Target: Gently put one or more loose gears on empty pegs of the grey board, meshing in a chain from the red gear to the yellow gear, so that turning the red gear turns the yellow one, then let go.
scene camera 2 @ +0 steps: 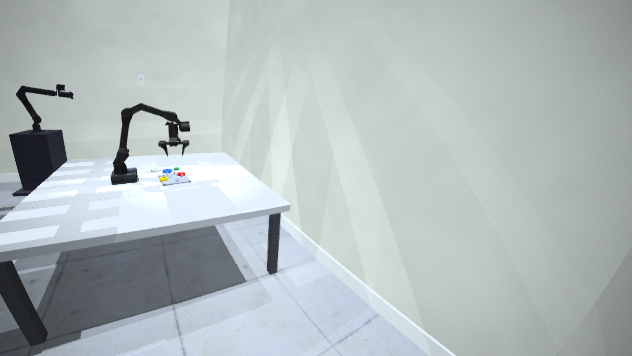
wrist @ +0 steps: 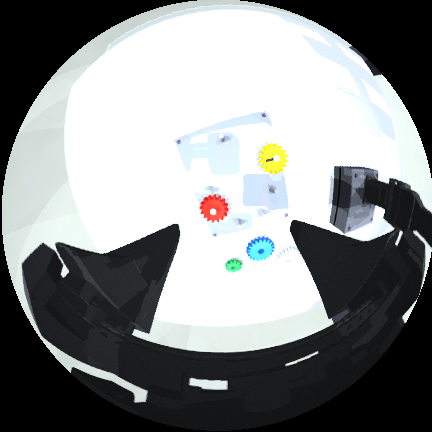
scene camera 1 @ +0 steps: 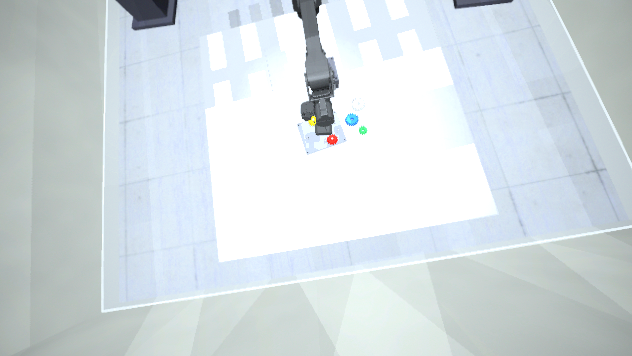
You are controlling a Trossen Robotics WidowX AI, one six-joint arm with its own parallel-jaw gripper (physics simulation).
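Frame: origin at the arm's base, x ahead, y left, z up, level; millimetres.
Where they show: gripper, between the fingertips: [scene camera 2: 175,156] [wrist: 236,227]; arm's base, origin of its link: [scene camera 2: 120,173] [wrist: 369,189].
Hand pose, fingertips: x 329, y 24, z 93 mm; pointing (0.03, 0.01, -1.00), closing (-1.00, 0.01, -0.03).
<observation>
Each offset is from my fingertips to the top centre of the thing. "spot": to the spot under its first point. Level surfaces: height alone.
The grey board @[dz -118, dx -20, dy -21 mm] [scene camera 1: 303,141] [wrist: 190,156] lies on the table with the red gear [scene camera 1: 332,139] [scene camera 2: 181,174] [wrist: 214,208] and the yellow gear @[spot: dz -124, dx -68, dy -61 mm] [scene camera 1: 312,121] [scene camera 2: 163,179] [wrist: 273,158] on it. Several bare pegs stand on the board, one peg @[dz -120, dx +12, dy -90 mm] [wrist: 222,138] near its far edge. A blue gear @[dz -132, dx -68, dy +136 mm] [scene camera 1: 352,119] [scene camera 2: 167,171] [wrist: 260,248], a smaller green gear @[dz -132, dx -7, dy +187 mm] [scene camera 1: 363,130] [scene camera 2: 176,168] [wrist: 233,265] and a white gear @[dz -132, dx -148, dy +174 mm] [scene camera 1: 358,103] [wrist: 288,254] lie loose beside the board. My gripper [scene camera 2: 174,154] [wrist: 236,227] is open and empty, above the board; in scene camera 1 the arm hides its fingertips and part of the board.
The arm's base [scene camera 2: 124,176] [wrist: 354,199] stands on the white table @[dz -149 mm] [scene camera 1: 260,200] [scene camera 2: 225,200]. A second arm [scene camera 2: 30,106] stands on a dark pedestal [scene camera 2: 36,157] behind the table. Washed-out light hides some board edges in the wrist view.
</observation>
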